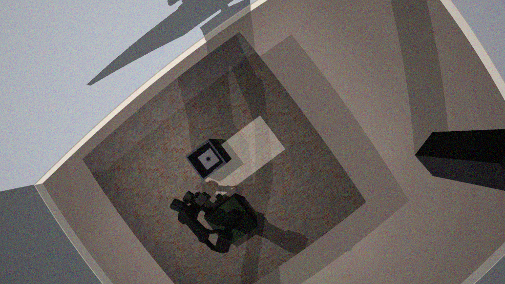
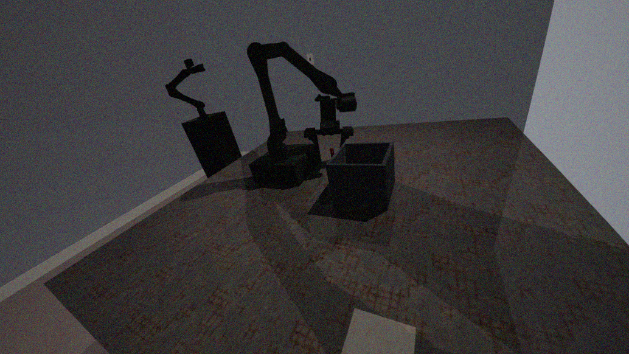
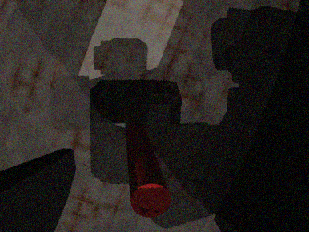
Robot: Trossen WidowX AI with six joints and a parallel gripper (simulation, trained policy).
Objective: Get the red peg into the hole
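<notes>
Now: the red peg 20 mm below my gripper tip, 10 mm to the left of it and 10 mm ahead of it. Round my gripper tip: grey plate (190 mm to the right, 150 mm ahead, 20 mm below).
</notes>
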